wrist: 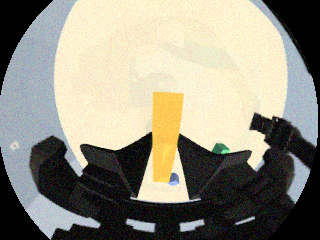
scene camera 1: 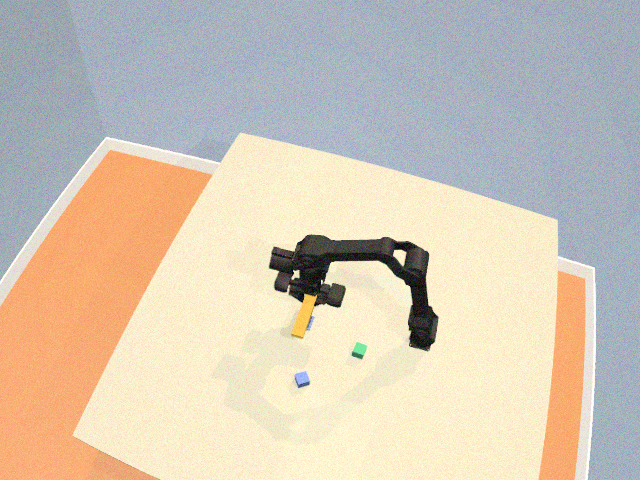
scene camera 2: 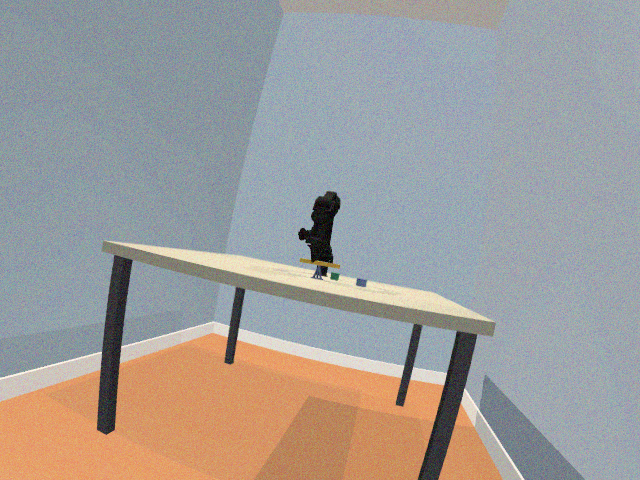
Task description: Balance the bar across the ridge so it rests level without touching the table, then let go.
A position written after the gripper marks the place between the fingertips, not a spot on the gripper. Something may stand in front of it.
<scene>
In view: the gripper (scene camera 1: 309,303) and a bar (wrist: 167,106).
The gripper shows as well in the wrist view (wrist: 165,135).
</scene>
